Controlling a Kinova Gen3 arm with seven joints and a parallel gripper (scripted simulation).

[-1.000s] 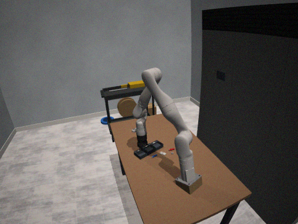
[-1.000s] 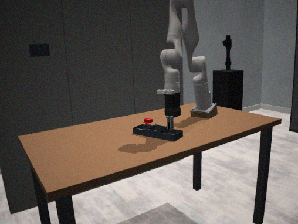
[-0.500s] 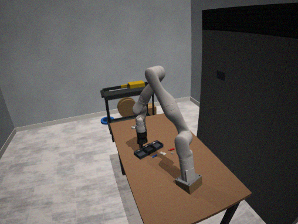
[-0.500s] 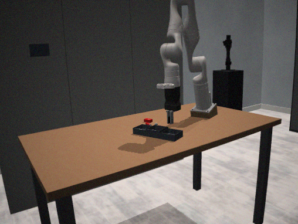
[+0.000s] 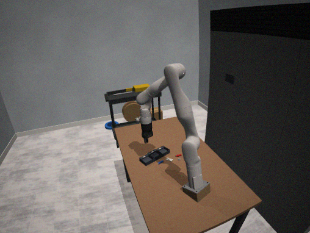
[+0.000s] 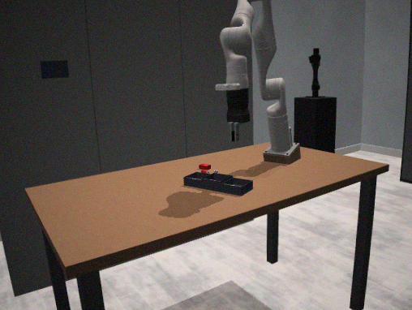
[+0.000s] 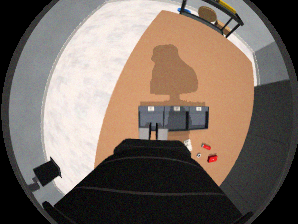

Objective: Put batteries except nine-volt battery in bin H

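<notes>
The red piece is 250 mm to the right of my hand, 190 mm below it and 10 mm behind it. Round my hand: blue battery 190 mm below, 90 mm to the right, 50 mm behind; then long bin 180 mm below, 70 mm to the right, 40 mm ahead; then white piece 190 mm below, 170 mm to the right, 40 mm behind.
</notes>
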